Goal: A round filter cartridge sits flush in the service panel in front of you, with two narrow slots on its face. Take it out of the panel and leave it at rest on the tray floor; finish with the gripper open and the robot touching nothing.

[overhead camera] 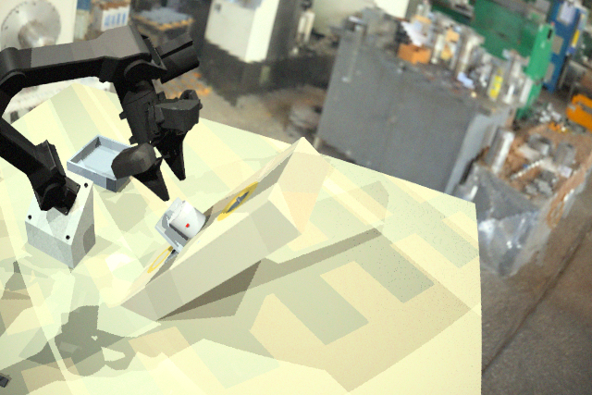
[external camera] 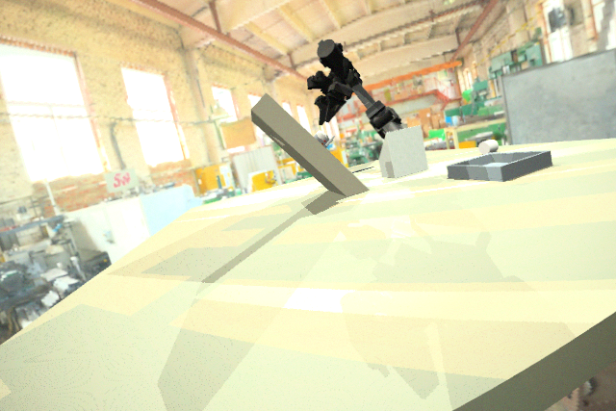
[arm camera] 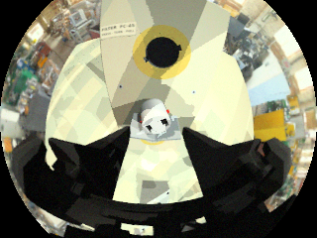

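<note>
Right now my gripper tip is 4 cm above the round filter cartridge and 2 cm short of it. Round my gripper tip: grey tray (33 cm behind, 25 cm to the left, 21 cm below); service panel (7 cm ahead, 6 cm below, 1 cm to the left).
</note>
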